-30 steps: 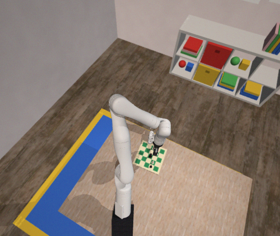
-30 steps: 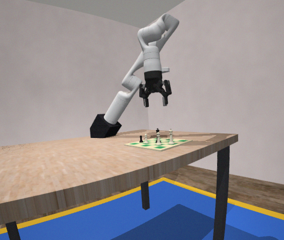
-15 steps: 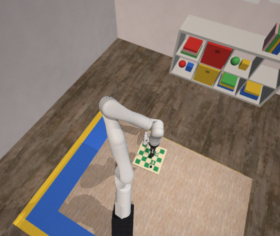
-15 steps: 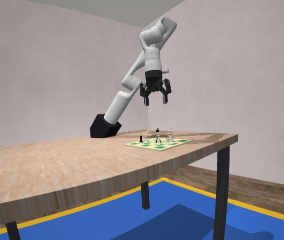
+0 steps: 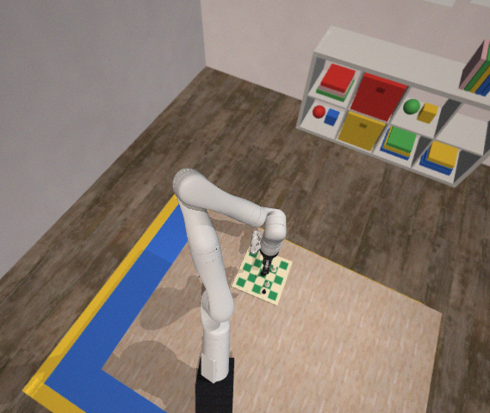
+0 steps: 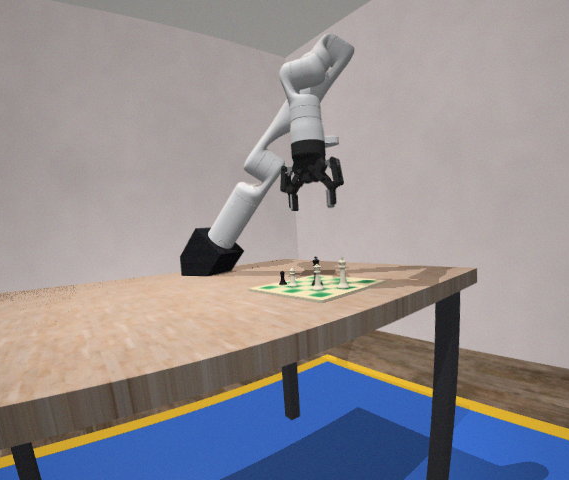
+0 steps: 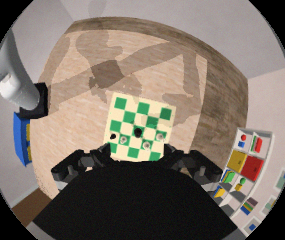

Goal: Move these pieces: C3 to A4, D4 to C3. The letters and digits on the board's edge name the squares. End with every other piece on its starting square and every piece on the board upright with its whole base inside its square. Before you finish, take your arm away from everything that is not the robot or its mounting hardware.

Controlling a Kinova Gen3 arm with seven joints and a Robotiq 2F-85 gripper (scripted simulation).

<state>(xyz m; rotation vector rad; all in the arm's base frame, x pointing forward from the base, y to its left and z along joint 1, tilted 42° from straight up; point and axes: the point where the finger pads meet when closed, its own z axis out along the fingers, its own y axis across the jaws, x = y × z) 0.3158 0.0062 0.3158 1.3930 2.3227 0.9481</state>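
Now: hand 140 mm above the tall black piece. Round my hand: white pawn (150 mm below, 50 mm to the right, 20 mm behind); then tall white piece (140 mm below, 70 mm ahead, 30 mm to the left); then green-and-cream chessboard (180 mm below).
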